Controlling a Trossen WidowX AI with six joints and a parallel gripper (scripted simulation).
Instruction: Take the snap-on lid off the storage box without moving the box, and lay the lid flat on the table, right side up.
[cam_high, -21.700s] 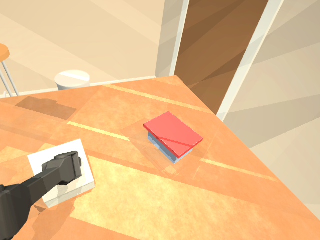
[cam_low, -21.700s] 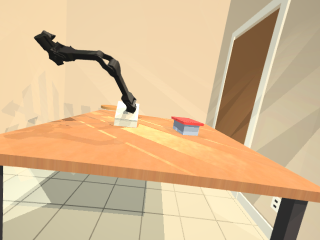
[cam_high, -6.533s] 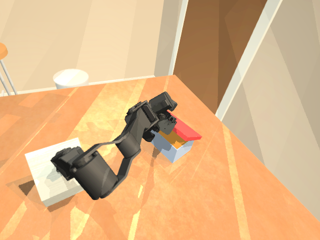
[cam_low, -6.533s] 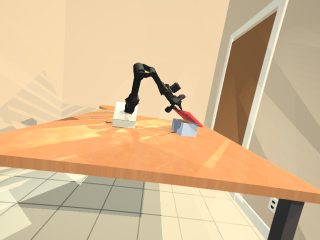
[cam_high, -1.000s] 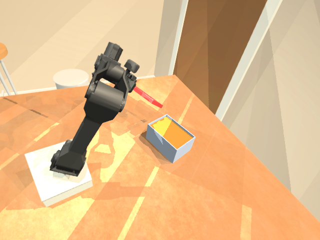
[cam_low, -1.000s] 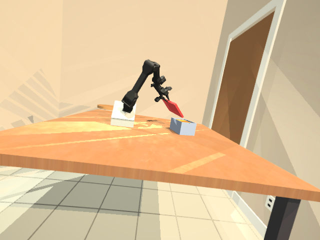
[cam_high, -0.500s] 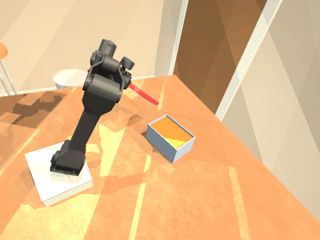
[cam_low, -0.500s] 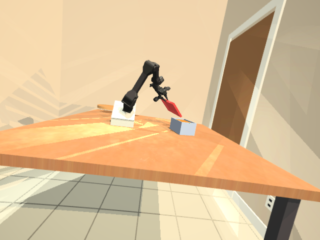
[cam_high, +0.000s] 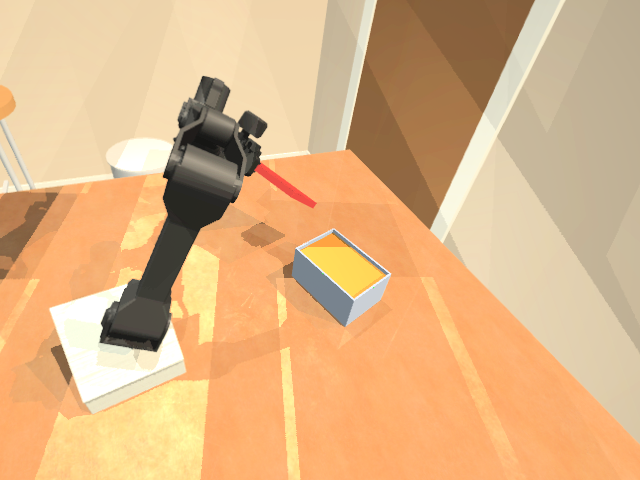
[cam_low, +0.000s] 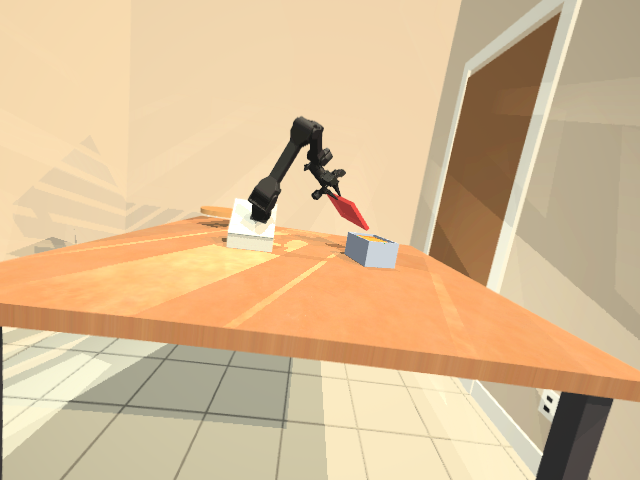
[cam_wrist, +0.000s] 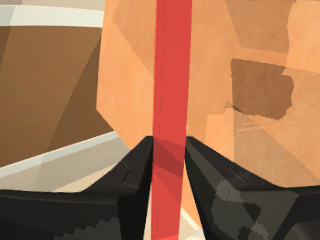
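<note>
Now: gripper tip 50 mm short of the lid, 50 mm above it and 40 mm to the right of it. Also, from my gripper tip: storage box 220 mm to the right, 180 mm below, 150 mm ahead.
</note>
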